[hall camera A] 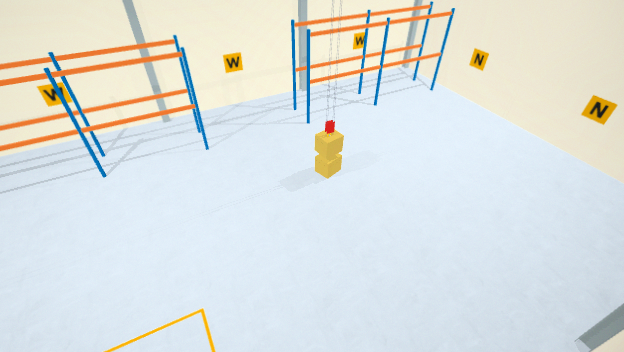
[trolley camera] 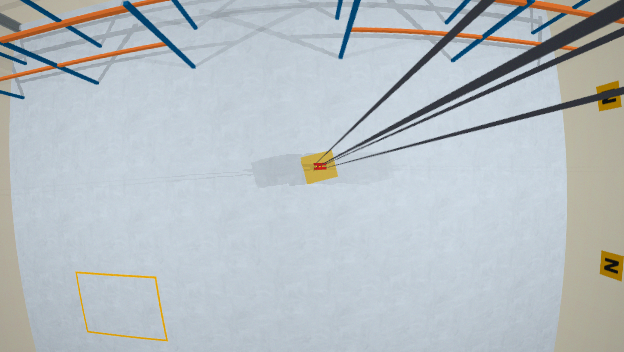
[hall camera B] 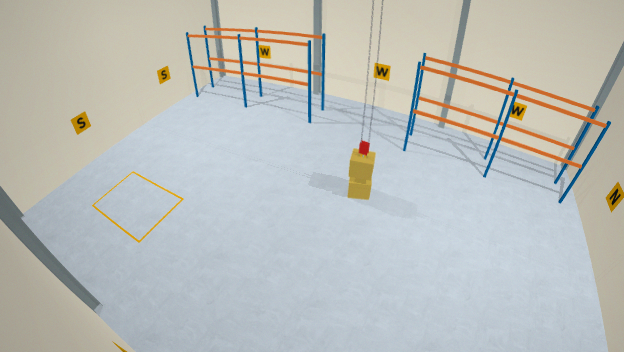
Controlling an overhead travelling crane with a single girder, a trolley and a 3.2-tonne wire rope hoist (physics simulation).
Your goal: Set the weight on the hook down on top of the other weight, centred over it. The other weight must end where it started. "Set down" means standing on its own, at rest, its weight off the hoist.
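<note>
The yellow upper weight (hall camera A: 329, 145) (hall camera B: 361, 166) (trolley camera: 320, 176) hangs upright on the red hook block (hall camera A: 330, 127) (hall camera B: 364, 148) (trolley camera: 320, 166), my gripper, which is on top of it. The other yellow weight (hall camera A: 328, 167) (hall camera B: 359, 190) stands on the floor directly below, roughly in line with the upper one in both hall views. A narrow dark notch shows between the two; whether they touch there I cannot tell. In the trolley view the upper weight hides most or all of the lower one. The ropes look straight.
Blue and orange racks (hall camera A: 308, 75) (hall camera B: 412, 107) (trolley camera: 161, 35) stand along the W wall, behind the weights. A yellow outlined square (hall camera A: 155, 330) (hall camera B: 158, 185) (trolley camera: 116, 274) is marked on the floor, away from the weights. Shadows lie on both sides of the weights.
</note>
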